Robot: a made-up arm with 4 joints.
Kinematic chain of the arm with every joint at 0, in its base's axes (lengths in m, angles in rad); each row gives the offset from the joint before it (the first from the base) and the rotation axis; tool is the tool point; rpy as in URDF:
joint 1: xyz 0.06 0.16 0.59 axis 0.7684 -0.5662 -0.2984
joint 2: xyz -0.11 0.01 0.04 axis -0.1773 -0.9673 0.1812
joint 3: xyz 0.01 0 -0.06 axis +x
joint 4: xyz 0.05 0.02 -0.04 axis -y
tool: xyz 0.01 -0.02 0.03 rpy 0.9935 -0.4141 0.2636
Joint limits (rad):
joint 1: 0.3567..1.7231
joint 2: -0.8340..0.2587
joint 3: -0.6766..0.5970
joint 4: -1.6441..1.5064
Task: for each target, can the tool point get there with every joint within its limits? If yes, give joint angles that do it. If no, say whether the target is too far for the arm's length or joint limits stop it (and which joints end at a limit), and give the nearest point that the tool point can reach.
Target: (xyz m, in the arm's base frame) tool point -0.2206 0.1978 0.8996
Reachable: no: too far | nearest point -0.0700 0.2260 0.5385 | short by 0.392 m
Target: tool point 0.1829 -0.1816 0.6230
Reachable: no: too far | nearest point 0.0681 0.1474 0.5525 | short by 0.355 m
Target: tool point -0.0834 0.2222 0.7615
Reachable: no: joint limits stop it (at a limit: joint 1, joint 2, joint 3) | nearest point 0.0456 0.2196 0.5925 | short by 0.213 m
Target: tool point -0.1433 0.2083 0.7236
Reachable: no: joint limits stop it (at a limit: joint 1, joint 2, joint 3, joint 4) | nearest point -0.0700 0.2260 0.5385 | short by 0.200 m
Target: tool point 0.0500 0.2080 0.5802
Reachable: yes | joints 1.5570 0.1018 -0.2427 0.3434
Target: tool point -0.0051 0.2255 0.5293
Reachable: yes | joints 0.6905 -0.6195 0.3255 0.2636
